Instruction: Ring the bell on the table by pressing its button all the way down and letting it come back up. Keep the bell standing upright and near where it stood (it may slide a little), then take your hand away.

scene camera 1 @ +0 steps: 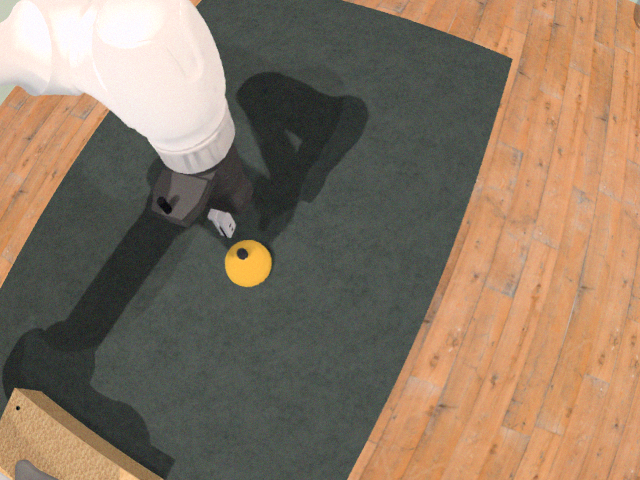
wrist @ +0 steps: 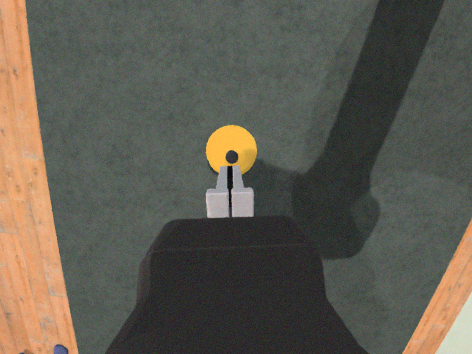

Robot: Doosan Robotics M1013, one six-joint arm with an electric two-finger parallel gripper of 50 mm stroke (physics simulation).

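Frame: origin at the arm's base, x back, y right, z up, level; metres.
Seen in the pictures: gripper, fingertip midpoint: [scene camera 1: 228, 230] [wrist: 230, 178].
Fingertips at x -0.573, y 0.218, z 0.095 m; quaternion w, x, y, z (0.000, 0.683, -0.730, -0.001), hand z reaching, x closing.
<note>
Offsets run from my fingertips to a thing's middle. Level surfaces: height alone.
A yellow round bell {dx -0.001, dy -0.002, dz -0.139 m} [scene camera 1: 249, 269] [wrist: 225, 142] stands upright on the dark green mat. Its small black button {dx -0.001, dy -0.002, dz -0.111 m} [scene camera 1: 242, 253] [wrist: 231, 156] shows on top, uncovered in both views. My gripper [scene camera 1: 227, 235] [wrist: 230, 178] is shut and empty. In the scene view its fingertips are up and to the left of the bell, apart from the button. In the wrist view the tips overlap the lower edge of the bell, just below the button, and the bell looks some way beneath them. The exact height between tips and button cannot be told.
The dark green mat {dz -0.172 m} [scene camera 1: 336, 335] [wrist: 125, 90] lies on a wooden plank surface [scene camera 1: 542, 258] [wrist: 30, 225]. A tan, cork-like block [scene camera 1: 56, 439] with a grey piece on it stands at the lower left of the scene view. The arm's shadow falls across the mat. A small blue thing [wrist: 61, 349] shows at the wrist view's lower left.
</note>
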